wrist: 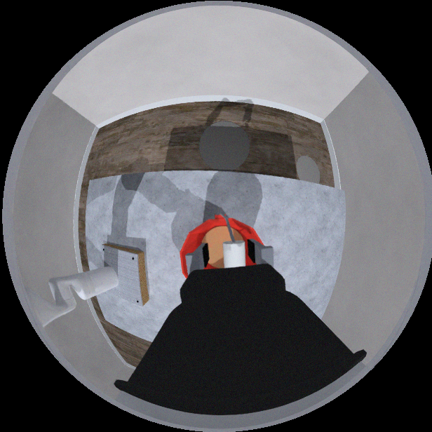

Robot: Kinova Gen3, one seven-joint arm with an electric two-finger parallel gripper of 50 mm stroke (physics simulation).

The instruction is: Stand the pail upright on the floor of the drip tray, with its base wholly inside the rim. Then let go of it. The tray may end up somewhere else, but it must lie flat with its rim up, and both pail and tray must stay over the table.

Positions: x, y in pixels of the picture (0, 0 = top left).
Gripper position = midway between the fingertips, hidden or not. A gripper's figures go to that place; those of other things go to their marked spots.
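Labels:
Here is my gripper point(227, 249), 19 cm from the lens. As for the red pail point(213, 231), I find it 45 cm from the lens.

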